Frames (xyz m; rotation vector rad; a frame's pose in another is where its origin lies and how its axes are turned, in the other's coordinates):
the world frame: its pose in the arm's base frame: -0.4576 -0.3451 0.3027 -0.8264 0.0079 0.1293
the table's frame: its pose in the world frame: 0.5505 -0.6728 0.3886 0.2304 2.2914 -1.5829
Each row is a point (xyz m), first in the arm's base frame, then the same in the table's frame.
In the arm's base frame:
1: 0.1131 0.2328 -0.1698
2: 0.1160 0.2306 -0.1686
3: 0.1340 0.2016 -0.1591
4: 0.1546 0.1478 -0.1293
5: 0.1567 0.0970 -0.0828
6: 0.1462 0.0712 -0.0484
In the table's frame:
1: -0.0675 0.7929 -1.1258
2: -0.0693 0.7935 -1.1225
3: -0.0749 0.8013 -1.0884
4: -0.0755 0.8011 -1.0235
5: -0.0633 0.7793 -0.9593
6: -0.0484 0.7551 -0.9254

